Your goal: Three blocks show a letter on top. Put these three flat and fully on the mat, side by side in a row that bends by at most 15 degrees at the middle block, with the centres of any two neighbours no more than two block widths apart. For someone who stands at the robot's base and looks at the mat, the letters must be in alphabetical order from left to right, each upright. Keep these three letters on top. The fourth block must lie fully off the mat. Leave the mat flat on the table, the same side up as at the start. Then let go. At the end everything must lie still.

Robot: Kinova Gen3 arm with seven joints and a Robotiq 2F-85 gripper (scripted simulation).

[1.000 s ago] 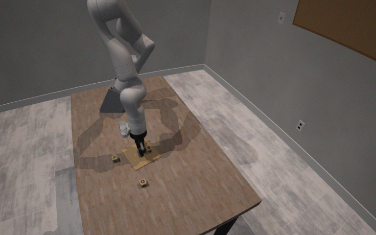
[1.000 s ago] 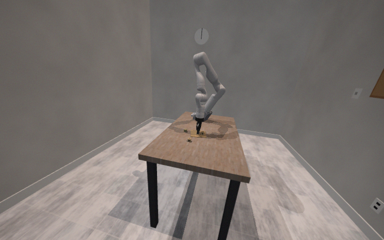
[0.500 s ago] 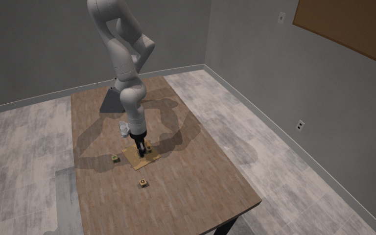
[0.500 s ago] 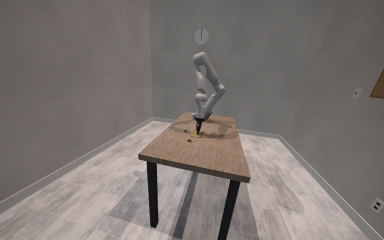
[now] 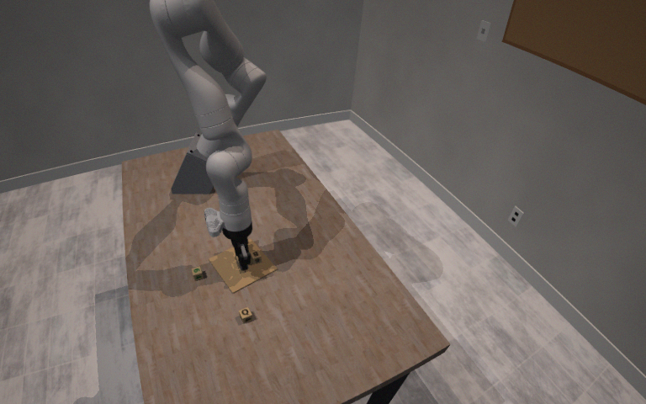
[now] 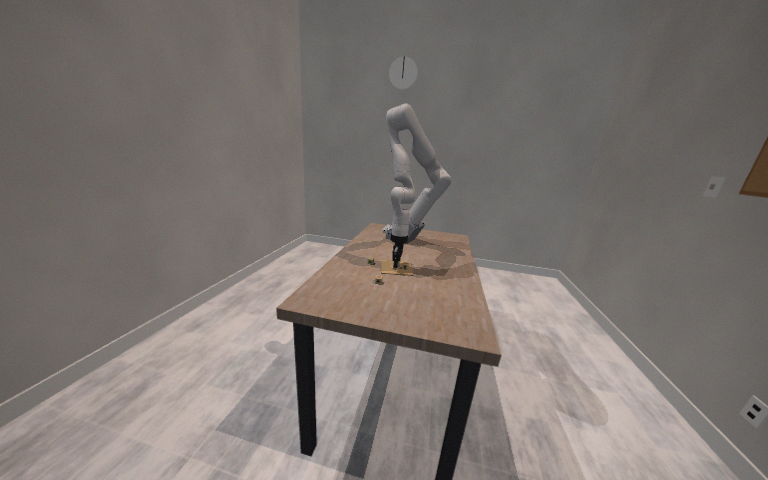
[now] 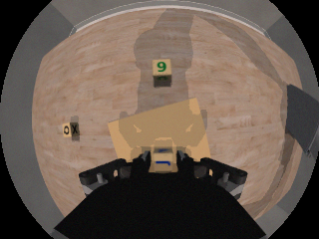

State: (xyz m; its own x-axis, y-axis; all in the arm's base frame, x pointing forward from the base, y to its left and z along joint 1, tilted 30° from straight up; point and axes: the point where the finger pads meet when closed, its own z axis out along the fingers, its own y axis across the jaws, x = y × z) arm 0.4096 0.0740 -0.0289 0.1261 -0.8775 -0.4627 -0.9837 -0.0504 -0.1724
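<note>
Now: the tan mat 2 cm below my hand. The rest, counted from my hand: block (17 cm ahead, 2 cm to the right, 1 cm below).
</note>
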